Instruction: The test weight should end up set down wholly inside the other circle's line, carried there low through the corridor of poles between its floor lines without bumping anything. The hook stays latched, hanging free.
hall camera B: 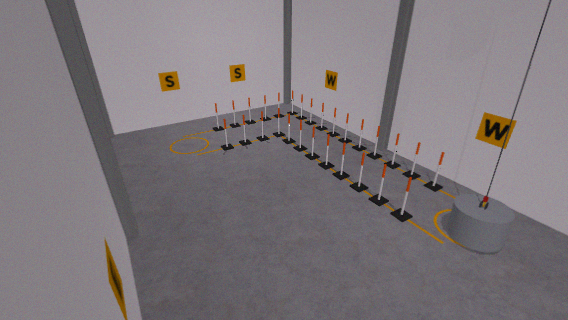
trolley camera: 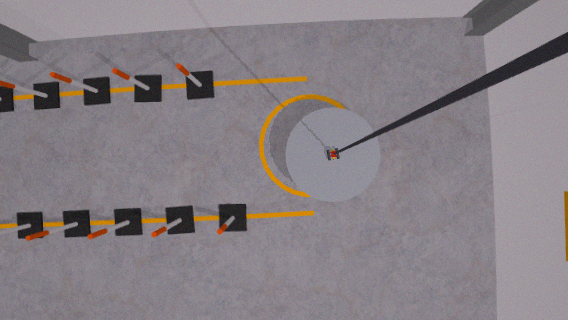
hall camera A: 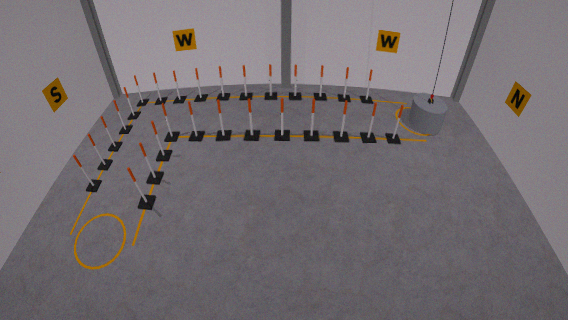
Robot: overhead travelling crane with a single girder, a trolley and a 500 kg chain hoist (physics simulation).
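Note:
The grey cylindrical test weight [hall camera A: 428,119] [hall camera B: 479,227] [trolley camera: 332,182] hangs upright and low at the north end of the corridor, its shadow set off to one side in the trolley view. It overlaps the start circle [hall camera A: 396,114] [hall camera B: 435,221] [trolley camera: 261,145] and reaches past that circle's north side. My hook [hall camera A: 432,98] [hall camera B: 484,202] [trolley camera: 333,154] is shut on the weight at its top centre. The other circle [hall camera A: 125,237] [hall camera B: 170,146] lies at the corridor's far south end; the trolley view does not show it.
Two rows of red-and-white poles on black bases, such as one inner pole [hall camera A: 282,120] [hall camera B: 404,200] [trolley camera: 232,218] and one outer pole [hall camera A: 369,87] [hall camera B: 438,172] [trolley camera: 200,85], line an L-shaped corridor along yellow floor lines. The west and north walls stand near the weight.

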